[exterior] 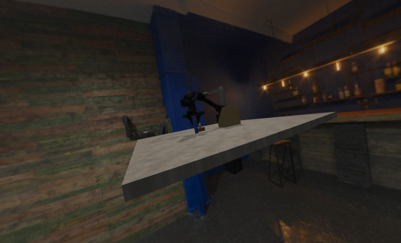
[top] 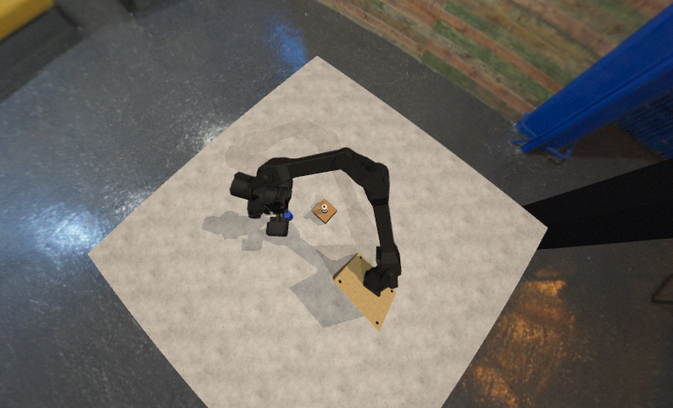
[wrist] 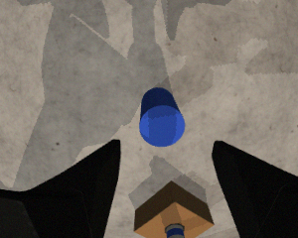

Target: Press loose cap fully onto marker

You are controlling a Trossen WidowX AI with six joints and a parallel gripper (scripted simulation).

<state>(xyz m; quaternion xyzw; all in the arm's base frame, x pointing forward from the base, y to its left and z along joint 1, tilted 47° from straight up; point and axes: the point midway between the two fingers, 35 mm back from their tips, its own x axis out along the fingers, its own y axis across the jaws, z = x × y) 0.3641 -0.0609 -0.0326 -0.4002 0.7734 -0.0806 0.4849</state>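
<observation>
My gripper tip is now 50 mm above the blue cap. The rest, counted from my gripper tip: brown block 100 mm behind, 90 mm to the right, 60 mm below; then holder corner 100 mm behind, 90 mm to the right, 40 mm below.
</observation>
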